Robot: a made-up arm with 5 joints.
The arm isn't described. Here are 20 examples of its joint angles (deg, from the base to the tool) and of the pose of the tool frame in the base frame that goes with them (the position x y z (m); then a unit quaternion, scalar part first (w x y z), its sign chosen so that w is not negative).
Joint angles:
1: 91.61 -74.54 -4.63 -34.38 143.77
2: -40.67 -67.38 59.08 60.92 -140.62
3: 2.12 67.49 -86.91 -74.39 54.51
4: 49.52 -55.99 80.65 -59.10 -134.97
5: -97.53 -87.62 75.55 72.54 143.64
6: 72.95 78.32 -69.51 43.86 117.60
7: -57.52 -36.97 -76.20 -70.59 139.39
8: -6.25 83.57 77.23 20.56 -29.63
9: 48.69 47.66 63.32 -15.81 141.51
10: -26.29 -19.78 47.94 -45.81 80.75
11: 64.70 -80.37 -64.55 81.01 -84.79
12: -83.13 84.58 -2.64 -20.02 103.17
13: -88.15 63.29 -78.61 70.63 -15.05
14: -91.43 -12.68 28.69 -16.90 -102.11
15: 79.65 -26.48 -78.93 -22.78 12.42
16: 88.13 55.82 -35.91 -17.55 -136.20
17: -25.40 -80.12 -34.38 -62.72 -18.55
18: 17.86 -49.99 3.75 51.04 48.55
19: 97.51 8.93 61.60 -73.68 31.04
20: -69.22 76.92 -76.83 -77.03 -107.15
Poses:
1: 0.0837 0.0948 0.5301 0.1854 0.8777 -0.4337 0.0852
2: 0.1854 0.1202 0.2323 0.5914 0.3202 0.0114 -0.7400
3: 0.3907 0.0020 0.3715 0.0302 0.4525 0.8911 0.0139
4: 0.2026 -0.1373 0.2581 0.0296 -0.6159 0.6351 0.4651
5: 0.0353 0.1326 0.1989 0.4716 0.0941 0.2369 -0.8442
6: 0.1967 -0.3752 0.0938 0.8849 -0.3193 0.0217 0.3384
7: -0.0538 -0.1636 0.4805 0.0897 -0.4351 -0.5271 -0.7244
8: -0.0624 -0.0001 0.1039 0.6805 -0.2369 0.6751 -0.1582
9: 0.1162 -0.0348 -0.0253 0.7062 0.0450 -0.0029 0.7066
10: 0.3029 0.1321 0.2558 0.3624 -0.3518 -0.7265 0.4659
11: -0.0161 0.2085 0.4278 0.0541 0.1932 -0.9548 -0.2191
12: 0.0796 0.2216 -0.1009 0.0297 0.0364 0.2399 -0.9697
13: 0.0654 0.3826 0.2070 0.7804 0.2381 -0.1794 0.5496
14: 0.0454 0.3035 0.2708 0.6968 0.7054 0.1012 -0.0823
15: 0.0588 0.1231 0.5725 0.2679 0.6640 0.6724 -0.1877
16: 0.0946 -0.4149 0.1709 0.2884 -0.2973 0.6253 0.6614
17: -0.1854 -0.1043 0.4235 0.6893 -0.2872 0.6647 0.0244
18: 0.2287 -0.0374 0.4343 0.7144 -0.3568 -0.5752 0.1775
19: 0.0508 -0.2302 0.1267 0.5656 -0.6464 -0.3311 -0.3906
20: 0.1832 0.3458 0.2828 0.1066 0.9935 -0.0073 -0.0396
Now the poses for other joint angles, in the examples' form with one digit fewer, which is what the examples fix.
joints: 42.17 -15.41 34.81 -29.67 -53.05
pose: 0.294 -0.187 0.274 0.420 0.091 -0.762 -0.484
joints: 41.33 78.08 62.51 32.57 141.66
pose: 0.008 0.070 0.044 0.493 0.664 -0.001 0.563
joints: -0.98 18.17 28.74 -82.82 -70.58
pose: 0.366 0.019 0.209 0.367 0.538 -0.710 -0.269
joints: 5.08 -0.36 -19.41 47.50 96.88
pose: 0.379 -0.014 0.347 0.610 -0.394 -0.335 0.600
